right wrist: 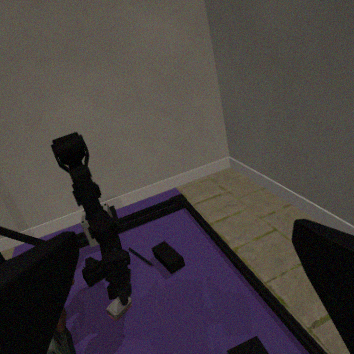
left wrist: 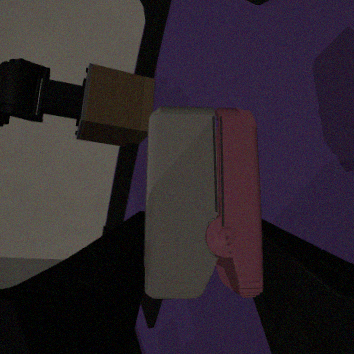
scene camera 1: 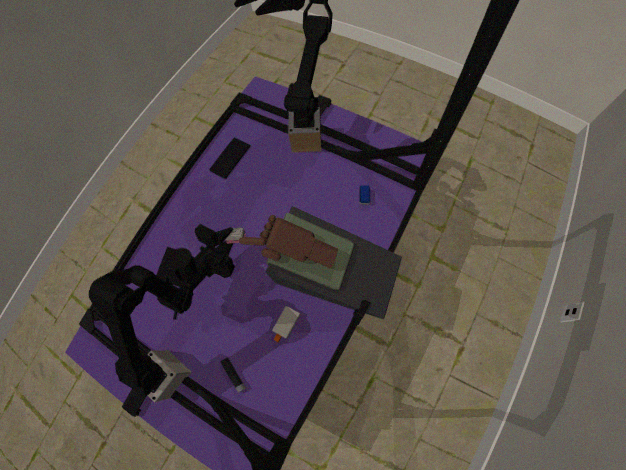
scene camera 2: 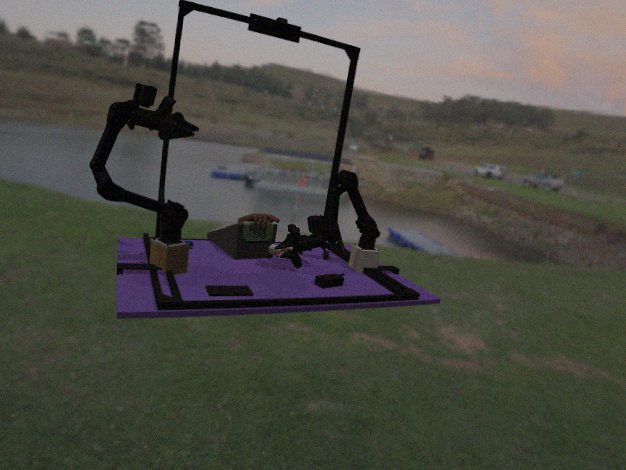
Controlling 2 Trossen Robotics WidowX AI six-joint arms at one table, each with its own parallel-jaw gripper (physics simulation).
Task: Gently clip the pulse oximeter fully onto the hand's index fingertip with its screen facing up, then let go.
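Frame: origin at the left arm's base, x ahead, y left, z up, level; metres.
Seen in the pictures: left gripper, between the fingertips: (right wrist: 125,307) (left wrist: 194,223) (scene camera 1: 233,232) (scene camera 2: 275,252); right gripper, between the fingertips: (right wrist: 186,236) (scene camera 1: 245,9) (scene camera 2: 196,132); left arm's base, origin of its link: (scene camera 1: 152,376) (scene camera 2: 366,247); right arm's base, origin of its link: (left wrist: 81,102) (scene camera 1: 304,119) (scene camera 2: 170,241).
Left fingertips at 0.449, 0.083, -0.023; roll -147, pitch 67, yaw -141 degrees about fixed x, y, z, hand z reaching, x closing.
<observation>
Offsets run from my left fingertips to a thing's top centre, as dx, dy, dz. "*": to the spot under its first point.
The brown hand (scene camera 1: 295,241) (scene camera 2: 258,219) lies on a green pad, its index finger (scene camera 1: 252,241) stretched toward my left gripper. The pulse oximeter @[-0.005, -0.012, +0.026] (scene camera 1: 235,233) (scene camera 2: 277,249) (left wrist: 182,200) (right wrist: 118,308), white above and pink below, is at that fingertip; how deep the finger sits in it is hidden. My left gripper (scene camera 1: 230,237) (left wrist: 194,223) is shut on the oximeter, a finger on its white half and one on its pink half. No screen can be made out. My right gripper (scene camera 1: 246,7) (scene camera 2: 194,131) (right wrist: 186,236) is open and empty, high above the table's far side.
The green pad @[* +0.088, -0.321, +0.018] (scene camera 1: 343,270) rests on a dark grey wedge @[* +0.145, -0.397, -0.033] (scene camera 1: 376,273). On the purple table lie a blue block @[+0.342, -0.231, -0.049] (scene camera 1: 364,194), a white box @[-0.120, -0.270, -0.054] (scene camera 1: 286,321) with an orange end, a black cylinder @[-0.322, -0.237, -0.054] (scene camera 1: 232,372), a flat black pad @[+0.207, +0.229, -0.074] (scene camera 1: 230,157) (scene camera 2: 229,290) and a black box @[-0.200, +0.129, -0.047] (scene camera 2: 328,280) (right wrist: 168,257).
</observation>
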